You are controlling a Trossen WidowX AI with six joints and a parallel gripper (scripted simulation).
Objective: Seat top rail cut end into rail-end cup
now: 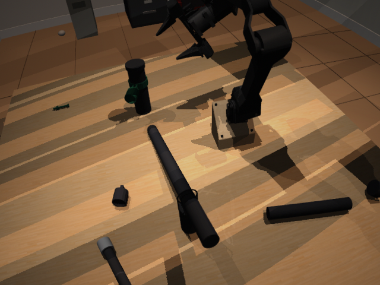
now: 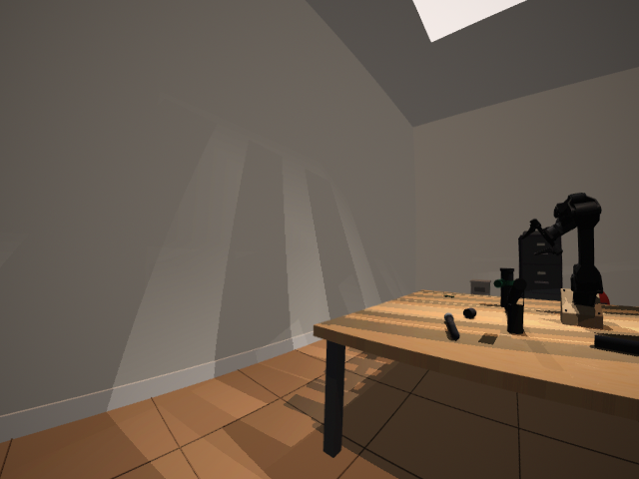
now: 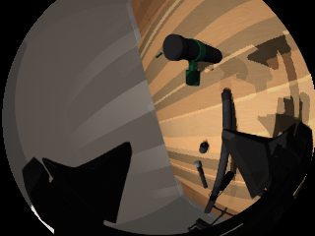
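My gripper tip is 180 mm above the rail-end cup, 130 mm short of it and 70 mm to the left of it. Also, from my gripper tip: green bolt (450 mm ahead, 310 mm below, 220 mm to the right); then short line post (380 mm to the left, 210 mm below); then dark tube (410 mm to the left, 320 mm behind, 300 mm below).
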